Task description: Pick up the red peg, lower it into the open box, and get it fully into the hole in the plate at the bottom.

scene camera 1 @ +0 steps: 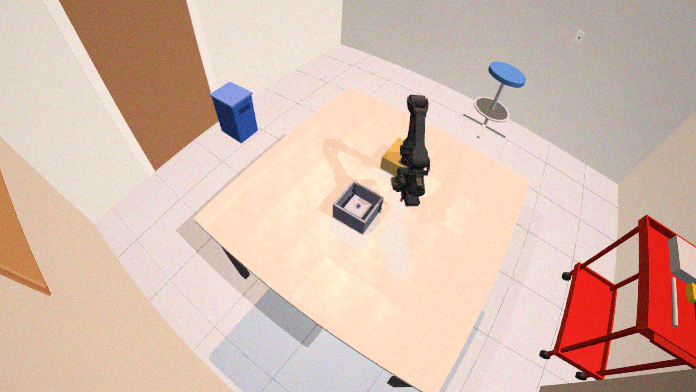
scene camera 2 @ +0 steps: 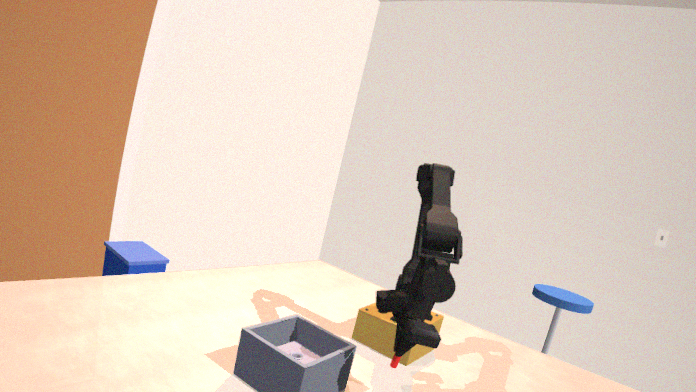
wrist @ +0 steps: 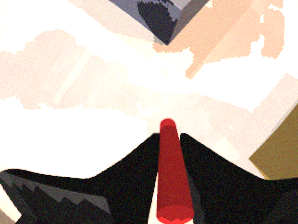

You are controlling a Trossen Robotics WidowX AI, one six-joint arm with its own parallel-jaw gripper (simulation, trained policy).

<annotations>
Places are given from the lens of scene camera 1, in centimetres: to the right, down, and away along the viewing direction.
grey box (scene camera 1: 339, 213): -4, 8, 132
</annotations>
